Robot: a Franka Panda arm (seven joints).
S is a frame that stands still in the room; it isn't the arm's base.
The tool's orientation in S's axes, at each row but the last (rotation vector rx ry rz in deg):
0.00, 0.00, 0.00
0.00, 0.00, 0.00
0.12, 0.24, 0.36
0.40, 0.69, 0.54
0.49, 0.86, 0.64
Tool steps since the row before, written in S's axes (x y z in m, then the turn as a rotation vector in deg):
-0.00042, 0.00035, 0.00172, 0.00, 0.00, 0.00
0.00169, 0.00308, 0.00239, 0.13, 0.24, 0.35
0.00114, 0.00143, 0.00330, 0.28, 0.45, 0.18
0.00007, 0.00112, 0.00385, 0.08, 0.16, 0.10
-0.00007, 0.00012, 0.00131, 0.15, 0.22, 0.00
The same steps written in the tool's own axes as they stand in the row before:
-0.00042, 0.00035, 0.00172, 0.00, 0.00, 0.00
0.00169, 0.00308, 0.00239, 0.13, 0.24, 0.35
0.00114, 0.00143, 0.00330, 0.28, 0.45, 0.18
0.00003, 0.00115, 0.00384, 0.08, 0.16, 0.10
-0.00009, 0.00013, 0.00131, 0.15, 0.22, 0.00

